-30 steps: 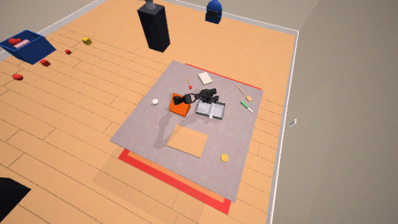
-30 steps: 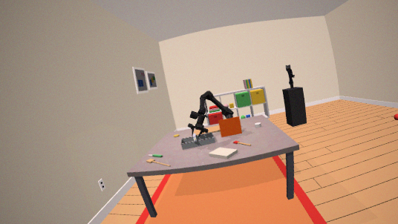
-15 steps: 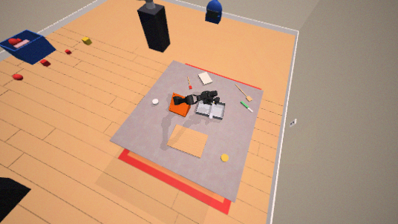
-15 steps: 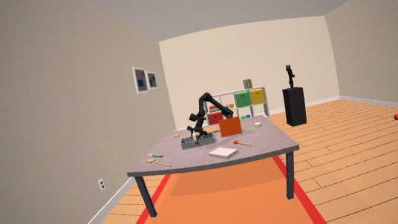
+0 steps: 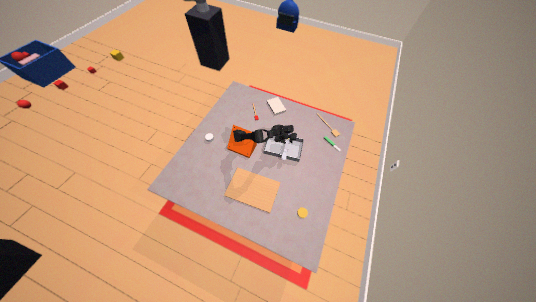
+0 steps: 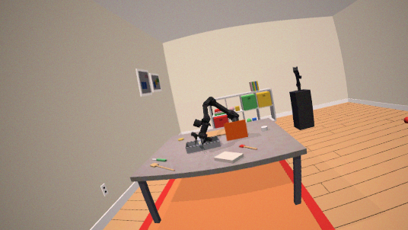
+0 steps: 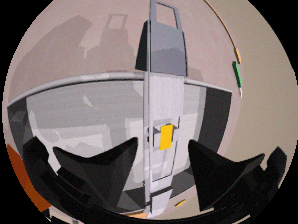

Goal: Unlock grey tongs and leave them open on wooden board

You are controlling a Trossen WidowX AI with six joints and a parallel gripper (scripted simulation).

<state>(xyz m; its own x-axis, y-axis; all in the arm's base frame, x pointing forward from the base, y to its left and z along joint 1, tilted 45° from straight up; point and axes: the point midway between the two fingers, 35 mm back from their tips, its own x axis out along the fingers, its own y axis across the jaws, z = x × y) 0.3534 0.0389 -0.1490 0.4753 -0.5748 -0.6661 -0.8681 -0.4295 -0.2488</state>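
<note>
Now: gripper tip 30 mm below the yellow lock piece, 20 mm to the right of it and 20 mm past it. Also, from my gripper tip: red-tipped tool (400 mm behind, 200 mm to the left, 30 mm below); then white block (370 mm to the left, 260 mm behind, 20 mm below); then grey roasting tin (40 mm to the right, 30 mm behind, 10 mm below).
</note>
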